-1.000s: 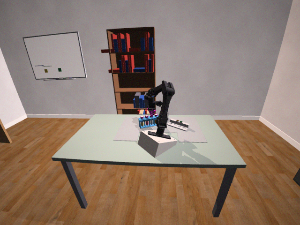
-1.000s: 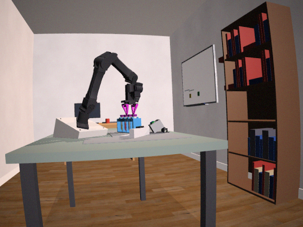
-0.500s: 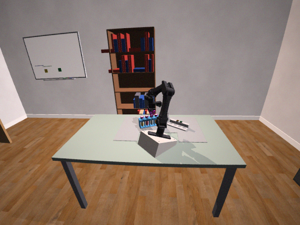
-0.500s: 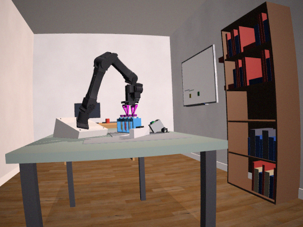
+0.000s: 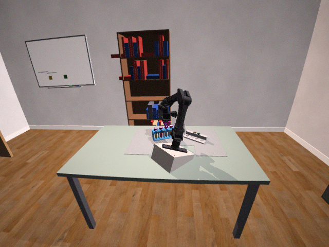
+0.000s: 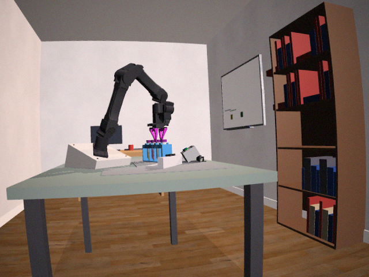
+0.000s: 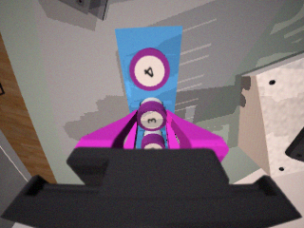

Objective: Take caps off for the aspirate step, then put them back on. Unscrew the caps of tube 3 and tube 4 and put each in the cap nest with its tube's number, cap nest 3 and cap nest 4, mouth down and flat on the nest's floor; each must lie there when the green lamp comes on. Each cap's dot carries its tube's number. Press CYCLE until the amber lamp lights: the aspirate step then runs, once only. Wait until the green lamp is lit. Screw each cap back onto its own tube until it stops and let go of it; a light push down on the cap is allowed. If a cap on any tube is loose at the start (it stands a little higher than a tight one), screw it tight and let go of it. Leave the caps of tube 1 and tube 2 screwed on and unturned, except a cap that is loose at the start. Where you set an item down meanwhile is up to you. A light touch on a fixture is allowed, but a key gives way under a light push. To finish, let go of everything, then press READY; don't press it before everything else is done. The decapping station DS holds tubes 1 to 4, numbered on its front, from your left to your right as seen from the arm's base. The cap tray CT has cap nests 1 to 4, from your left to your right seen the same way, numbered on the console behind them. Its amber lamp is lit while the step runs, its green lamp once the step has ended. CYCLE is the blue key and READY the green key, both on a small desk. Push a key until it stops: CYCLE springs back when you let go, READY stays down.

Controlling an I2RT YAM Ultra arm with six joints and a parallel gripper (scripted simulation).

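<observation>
The purple cap is 10 mm ahead of my hand and 50 mm to the right of it. The rest, counted from my hand: grey key desk 110 mm ahead, 140 mm to the right, 60 mm below; blue cycle key 100 mm ahead, 120 mm to the right, 50 mm below; green ready key 90 mm ahead, 160 mm to the right, 50 mm below.
</observation>
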